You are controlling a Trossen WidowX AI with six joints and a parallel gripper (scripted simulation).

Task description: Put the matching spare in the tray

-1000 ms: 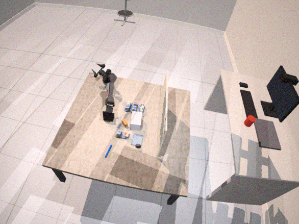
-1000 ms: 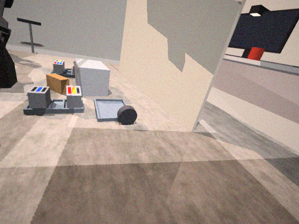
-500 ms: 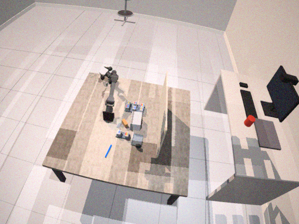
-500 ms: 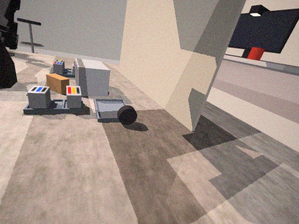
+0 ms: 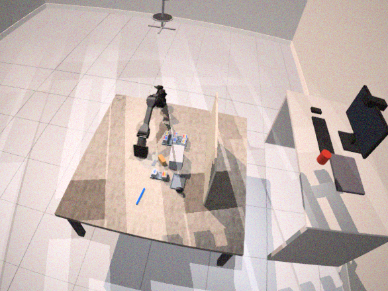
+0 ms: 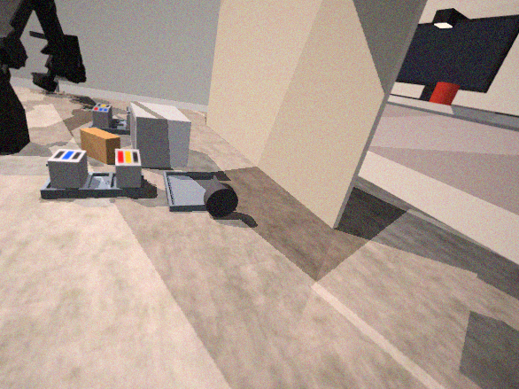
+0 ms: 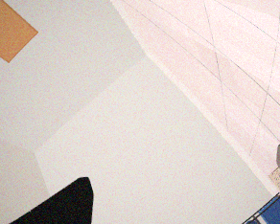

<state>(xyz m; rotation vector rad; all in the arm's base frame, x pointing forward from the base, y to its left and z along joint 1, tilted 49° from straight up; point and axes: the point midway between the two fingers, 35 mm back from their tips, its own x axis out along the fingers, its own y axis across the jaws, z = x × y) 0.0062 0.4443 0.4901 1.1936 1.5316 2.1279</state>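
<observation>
Right now my gripper tip is 150 mm short of the grey spare block, 870 mm to the left of it and 50 mm above it. Also, from my gripper tip: grey mounted unit 300 mm ahead, 710 mm to the right, 40 mm below; slotted grey holder 180 mm ahead, 880 mm to the right, 80 mm below; brown box 190 mm ahead, 740 mm to the right, 70 mm below.
</observation>
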